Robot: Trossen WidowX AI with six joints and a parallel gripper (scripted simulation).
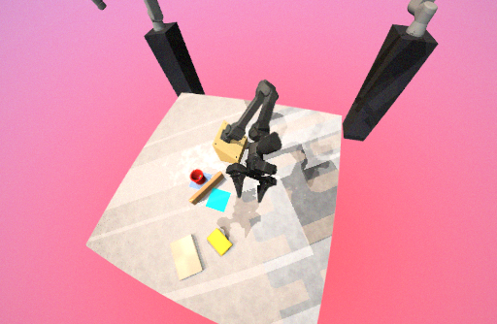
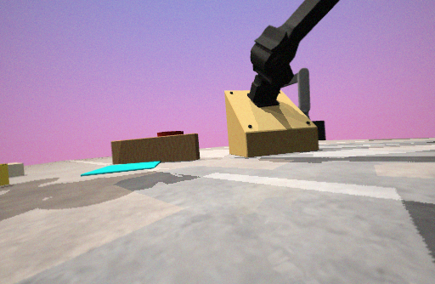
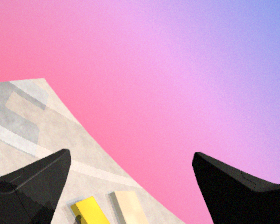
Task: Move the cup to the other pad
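The red cup is 360 mm to the right of my gripper tip, 290 mm below it and 140 mm behind it. Also, from my gripper tip: yellow block 310 mm below, 160 mm ahead, 150 mm to the right; cyan pad 330 mm below, 220 mm to the right, 50 mm behind; wooden bar 310 mm below, 290 mm to the right, 90 mm behind.
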